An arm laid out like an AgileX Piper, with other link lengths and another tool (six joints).
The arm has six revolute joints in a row. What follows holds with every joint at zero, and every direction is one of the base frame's.
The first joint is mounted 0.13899 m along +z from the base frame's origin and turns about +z.
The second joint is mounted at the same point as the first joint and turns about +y.
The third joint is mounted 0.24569 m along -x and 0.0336 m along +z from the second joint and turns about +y.
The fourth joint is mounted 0.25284 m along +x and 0.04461 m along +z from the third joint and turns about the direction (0.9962, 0, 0.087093).
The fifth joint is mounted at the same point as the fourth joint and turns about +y.
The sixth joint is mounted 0.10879 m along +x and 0.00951 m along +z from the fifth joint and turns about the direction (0.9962, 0, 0.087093).
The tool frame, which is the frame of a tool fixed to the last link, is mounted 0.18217 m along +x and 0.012 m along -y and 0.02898 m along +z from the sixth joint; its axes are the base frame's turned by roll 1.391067, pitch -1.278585 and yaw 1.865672 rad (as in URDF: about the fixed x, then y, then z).
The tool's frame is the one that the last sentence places.
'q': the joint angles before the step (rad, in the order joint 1, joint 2, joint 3, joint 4, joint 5, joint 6). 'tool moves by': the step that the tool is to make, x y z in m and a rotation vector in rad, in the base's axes. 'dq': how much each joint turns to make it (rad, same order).
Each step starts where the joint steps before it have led.
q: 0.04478 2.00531 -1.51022 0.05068 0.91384 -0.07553
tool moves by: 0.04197 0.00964 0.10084 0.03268 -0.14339 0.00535
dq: 0.00001 -0.04862 -0.26526 0.02479 0.16955 -0.00119
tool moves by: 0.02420 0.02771 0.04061 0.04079 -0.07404 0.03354
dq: 0.03188 0.04025 -0.17678 0.03471 0.06013 0.00332
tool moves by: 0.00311 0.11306 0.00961 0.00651 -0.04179 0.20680
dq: 0.20276 0.09353 -0.15883 0.00001 0.02341 -0.00172
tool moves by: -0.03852 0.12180 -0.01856 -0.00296 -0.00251 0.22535
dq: 0.22742 0.07033 -0.04036 -0.00312 -0.03115 -0.00183
